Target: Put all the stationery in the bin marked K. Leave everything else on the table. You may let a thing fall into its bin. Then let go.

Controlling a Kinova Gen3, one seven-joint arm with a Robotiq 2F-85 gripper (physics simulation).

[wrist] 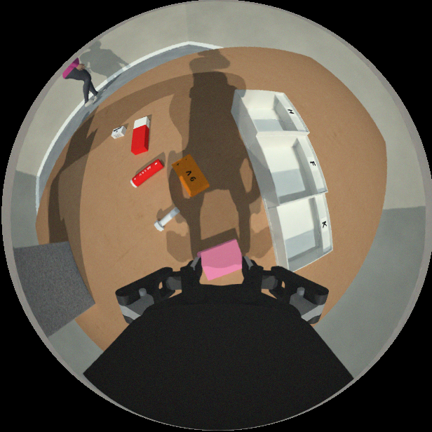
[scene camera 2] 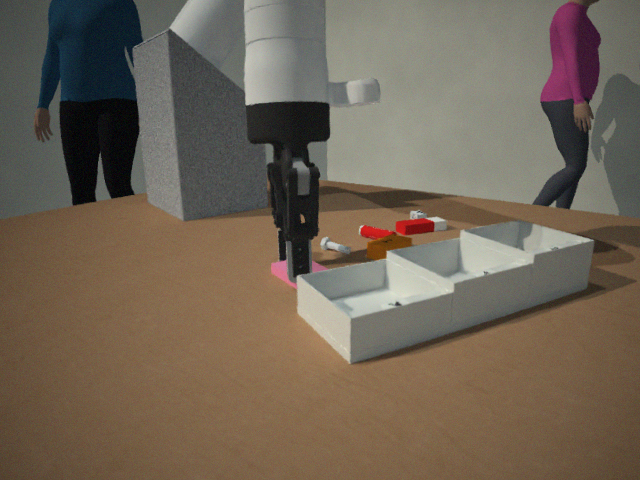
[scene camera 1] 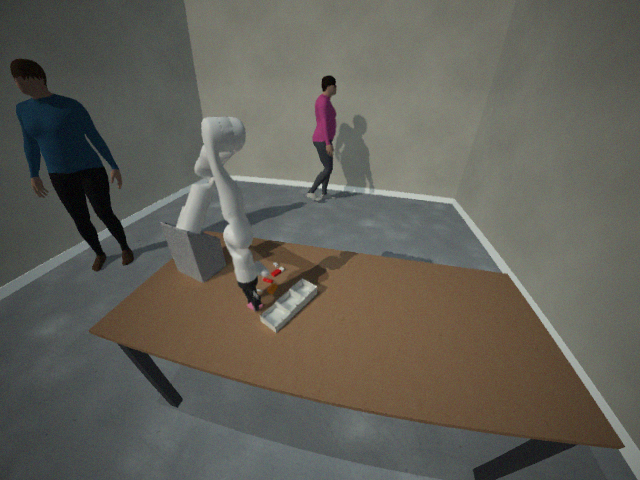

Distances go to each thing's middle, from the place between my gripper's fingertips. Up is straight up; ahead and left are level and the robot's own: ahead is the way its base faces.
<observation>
My gripper is now 15 cm short of the white three-bin tray (scene camera 2: 418,293), 2 cm to the right of it and 2 cm below it. Also, from my hand: orange 9 V battery (scene camera 2: 376,249) 11 cm to the left, 5 cm ahead; flat pink pad (wrist: 220,259) right at my hand.
</observation>
